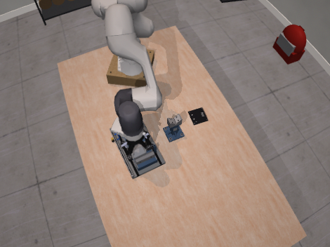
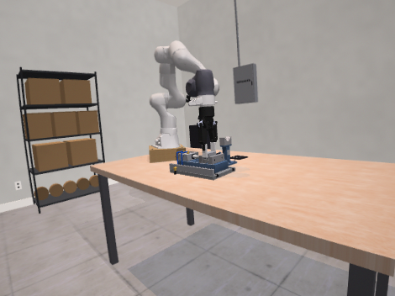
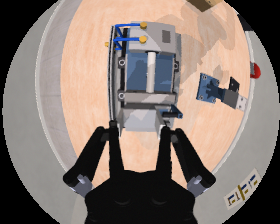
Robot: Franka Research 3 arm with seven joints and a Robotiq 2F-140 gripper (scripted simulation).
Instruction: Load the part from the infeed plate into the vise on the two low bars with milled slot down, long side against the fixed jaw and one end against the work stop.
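Now: the part 30 mm below my hand. Round my hand: vise 80 mm below, 70 mm behind, 10 mm to the left; black infeed plate 390 mm to the left, 160 mm behind, 120 mm below.
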